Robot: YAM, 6 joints.
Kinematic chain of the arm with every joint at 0, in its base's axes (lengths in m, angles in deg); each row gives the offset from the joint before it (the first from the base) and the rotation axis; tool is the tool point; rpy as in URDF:
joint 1: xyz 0 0 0.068 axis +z
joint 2: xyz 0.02 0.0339 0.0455 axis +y
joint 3: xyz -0.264 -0.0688 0 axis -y
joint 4: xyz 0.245 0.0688 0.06 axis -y
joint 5: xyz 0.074 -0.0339 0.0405 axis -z
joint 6: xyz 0.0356 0 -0.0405 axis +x
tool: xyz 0 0 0 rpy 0 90 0
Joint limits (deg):
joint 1: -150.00..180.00
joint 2: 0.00..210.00
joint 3: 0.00..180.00
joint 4: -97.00..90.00
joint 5: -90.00..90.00
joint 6: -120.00..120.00
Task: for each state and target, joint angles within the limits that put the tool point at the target. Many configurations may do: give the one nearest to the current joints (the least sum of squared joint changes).
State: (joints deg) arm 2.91 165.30 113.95 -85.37 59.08 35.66
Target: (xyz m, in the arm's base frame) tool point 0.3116 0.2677 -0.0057
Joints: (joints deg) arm 44.83 160.51 112.35 -87.93 57.01 35.66
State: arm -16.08 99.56 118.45 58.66 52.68 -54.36
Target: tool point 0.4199 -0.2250 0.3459
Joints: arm -24.65 118.80 94.18 55.72 55.66 -54.36
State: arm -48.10 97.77 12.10 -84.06 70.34 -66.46
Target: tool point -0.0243 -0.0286 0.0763
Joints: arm -68.13 101.35 2.15 -49.90 68.86 -66.46
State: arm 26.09 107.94 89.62 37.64 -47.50 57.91
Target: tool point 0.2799 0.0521 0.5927
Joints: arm 5.51 89.12 106.49 41.26 -44.55 57.91
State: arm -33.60 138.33 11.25 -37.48 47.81 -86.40
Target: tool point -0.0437 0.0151 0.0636
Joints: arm -45.78 156.23 0.00 -22.29 35.72 -86.40
